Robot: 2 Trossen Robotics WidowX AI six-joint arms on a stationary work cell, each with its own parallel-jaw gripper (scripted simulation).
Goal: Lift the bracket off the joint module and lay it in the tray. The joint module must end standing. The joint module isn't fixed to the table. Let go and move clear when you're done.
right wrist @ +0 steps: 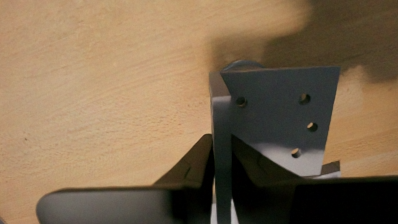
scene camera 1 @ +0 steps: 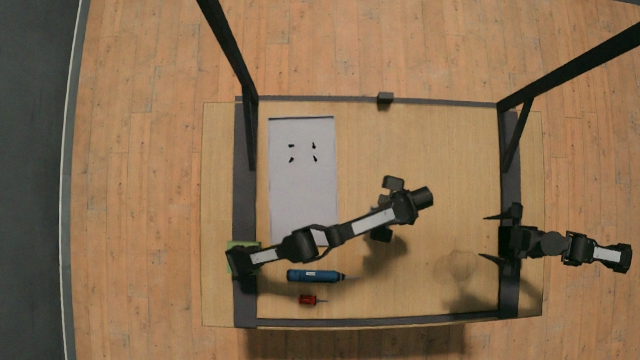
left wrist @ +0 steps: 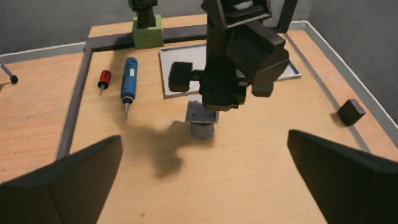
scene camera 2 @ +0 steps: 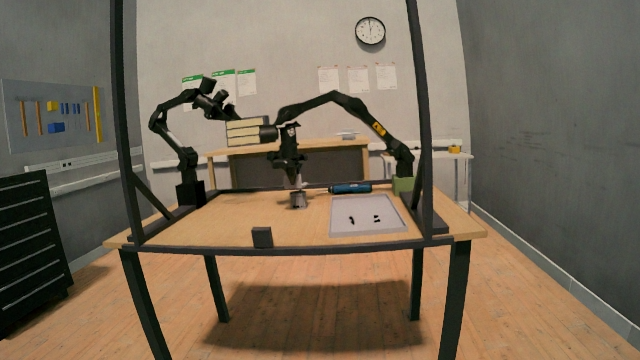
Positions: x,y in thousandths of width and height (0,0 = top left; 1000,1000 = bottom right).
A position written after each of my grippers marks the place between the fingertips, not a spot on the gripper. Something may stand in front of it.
Observation:
In view: my left gripper (scene camera 1: 752,657), my right gripper (scene camera 2: 459,512), a grey bracket (right wrist: 682,538) and a grey tray (scene camera 1: 473,535).
The grey tray also shows in the left wrist view (left wrist: 494,239) and in scene camera 2 (scene camera 2: 566,579). My left gripper is seen too in the left wrist view (left wrist: 516,627) and in scene camera 2 (scene camera 2: 370,332). My right gripper also shows in the right wrist view (right wrist: 546,627) and in the left wrist view (left wrist: 546,475).

